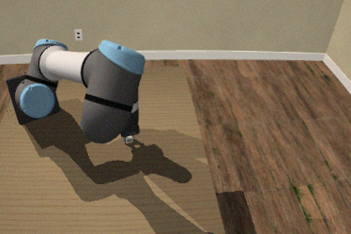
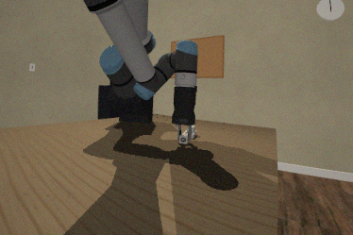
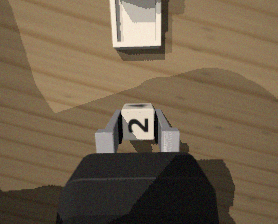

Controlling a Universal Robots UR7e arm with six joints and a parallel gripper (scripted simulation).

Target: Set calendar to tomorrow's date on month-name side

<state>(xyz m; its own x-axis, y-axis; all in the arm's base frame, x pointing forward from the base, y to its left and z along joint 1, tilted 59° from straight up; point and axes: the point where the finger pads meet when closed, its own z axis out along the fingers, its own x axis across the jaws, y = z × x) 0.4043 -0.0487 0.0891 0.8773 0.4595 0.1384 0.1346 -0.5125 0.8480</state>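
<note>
My hand is 1 cm above the white digit cube. The rest, counted from my hand: white tray 2 cm behind, 10 cm to the left, 2 cm below.
</note>
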